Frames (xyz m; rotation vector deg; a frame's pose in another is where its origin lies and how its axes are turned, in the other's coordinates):
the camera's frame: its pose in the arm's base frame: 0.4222 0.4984 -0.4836 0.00 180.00 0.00
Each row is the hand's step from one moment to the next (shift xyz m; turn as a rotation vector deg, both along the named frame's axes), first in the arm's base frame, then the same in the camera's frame.
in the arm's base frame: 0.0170 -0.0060 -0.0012 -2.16 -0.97 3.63
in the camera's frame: -0.0170 -0.0060 0.0012 2.16 -0.97 -3.63
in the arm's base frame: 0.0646 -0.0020 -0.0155 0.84 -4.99 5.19
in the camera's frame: -0.0646 -0.0020 0.0155 -0.84 -4.99 -5.19
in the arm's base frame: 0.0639 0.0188 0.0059 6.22 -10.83 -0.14
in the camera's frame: -0.0639 0.0188 -0.0059 -6.22 -10.83 0.14
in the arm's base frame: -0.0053 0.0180 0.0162 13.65 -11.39 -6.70
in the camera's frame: 0.0053 0.0180 -0.0162 -13.65 -11.39 6.70
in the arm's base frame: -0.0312 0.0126 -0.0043 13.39 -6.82 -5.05
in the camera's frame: 0.0312 0.0126 0.0043 -13.39 -6.82 5.05
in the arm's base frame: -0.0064 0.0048 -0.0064 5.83 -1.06 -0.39
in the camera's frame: 0.0064 0.0048 0.0064 -5.83 -1.06 0.39
